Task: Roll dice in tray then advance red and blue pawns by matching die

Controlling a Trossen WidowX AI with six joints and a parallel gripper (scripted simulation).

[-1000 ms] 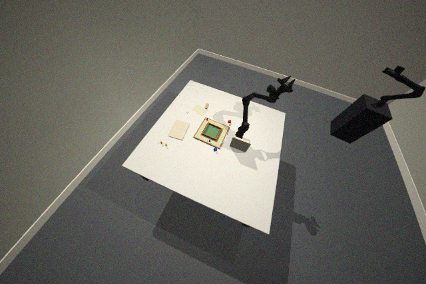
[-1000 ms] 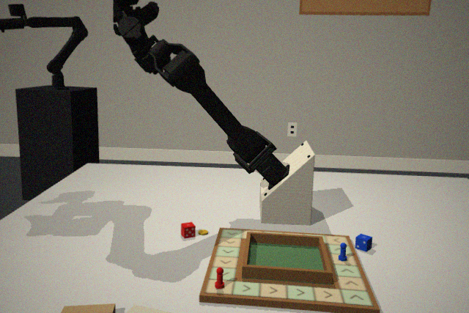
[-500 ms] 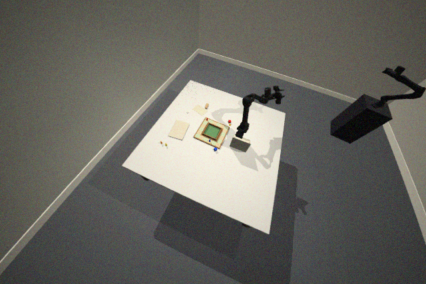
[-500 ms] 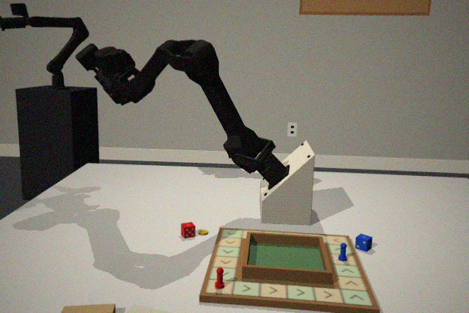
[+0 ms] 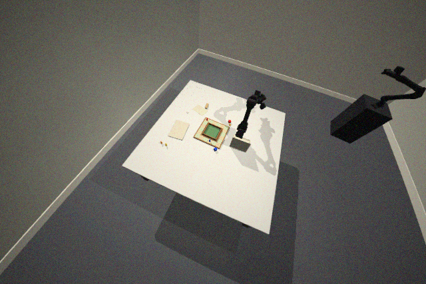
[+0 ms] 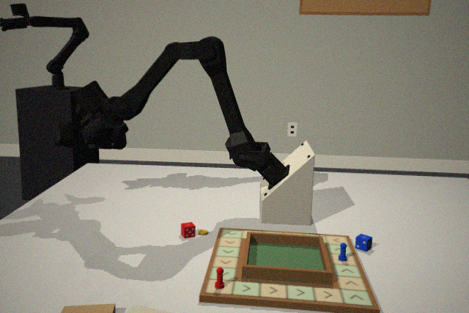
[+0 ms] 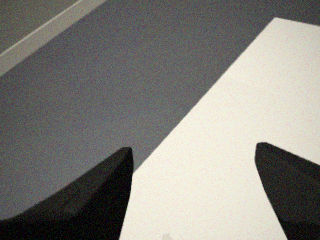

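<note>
Now: the yellow token 410 mm to the left of my gripper tip, 220 mm ahead of it and 130 mm below it. The rest, counted from my gripper tip: red pawn 490 mm to the left, 460 mm ahead, 100 mm below; then blue pawn 700 mm to the left, 310 mm ahead, 100 mm below; then green tray 600 mm to the left, 340 mm ahead, 130 mm below.
</note>
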